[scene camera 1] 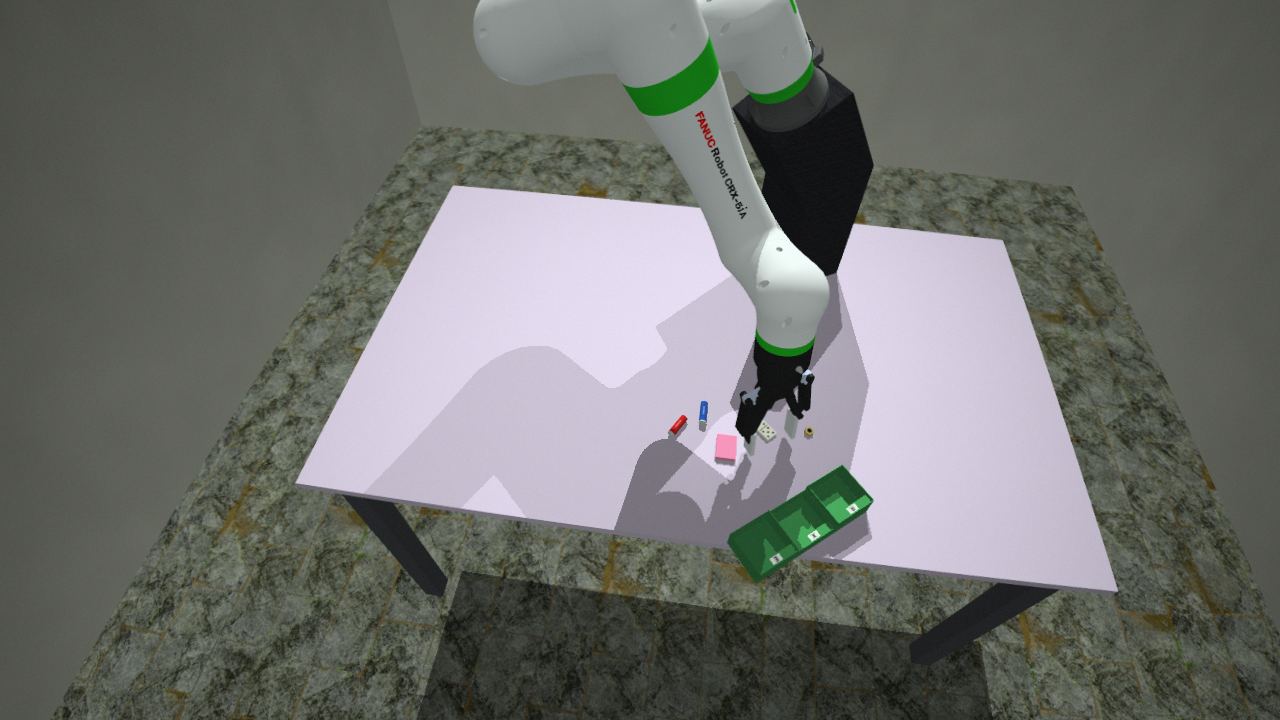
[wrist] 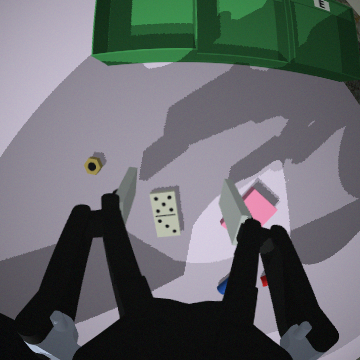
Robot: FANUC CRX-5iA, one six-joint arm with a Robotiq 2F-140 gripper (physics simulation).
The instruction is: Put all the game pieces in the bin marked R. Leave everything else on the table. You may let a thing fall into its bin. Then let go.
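Where they show: gripper, fingertip midpoint: (scene camera 1: pixel 769 441) (wrist: pixel 179 185); arm's base at its link origin: (scene camera 1: pixel 789 100).
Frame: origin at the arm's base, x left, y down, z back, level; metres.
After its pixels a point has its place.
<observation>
A cream domino with black dots (scene camera 1: pixel 767 431) @(x 0.071, y 0.433, z -0.456 m) (wrist: pixel 165 213) @(x 0.063, y 0.433, z -0.451 m) lies flat on the table. My gripper (scene camera 1: pixel 770 435) @(x 0.075, y 0.425, z -0.484 m) (wrist: pixel 179 185) @(x 0.075, y 0.425, z -0.484 m) is open and empty. Its fingers stand above the table, one to each side of the domino in the wrist view, with the domino nearer the left finger. A green bin tray (scene camera 1: pixel 754 567) @(x 0.071, y 0.401, z -0.743 m) (wrist: pixel 150 56) @(x 0.174, y 0.417, z -0.553 m) with three compartments stands near the table's front edge. Its labels are too small to read in the scene view. In the wrist view a label E (wrist: pixel 321 4) @(x 0.105, y 0.405, z -0.719 m) shows on the right compartment, and the other labels are out of view.
A pink block (scene camera 1: pixel 725 446) @(x -0.005, y 0.430, z -0.509 m) (wrist: pixel 261 207) @(x -0.005, y 0.430, z -0.524 m) lies beside the right finger in the wrist view, partly hidden by it. A brass hex nut (scene camera 1: pixel 808 431) @(x 0.150, y 0.432, z -0.439 m) (wrist: pixel 92 166) @(x 0.150, y 0.431, z -0.437 m) lies on the other side. A blue cylinder (scene camera 1: pixel 703 412) @(x -0.058, y 0.425, z -0.444 m) (wrist: pixel 223 286) @(x -0.054, y 0.428, z -0.425 m) and a red cylinder (scene camera 1: pixel 677 424) @(x -0.103, y 0.426, z -0.483 m) (wrist: pixel 264 280) @(x -0.090, y 0.428, z -0.465 m) lie beyond the pink block.
</observation>
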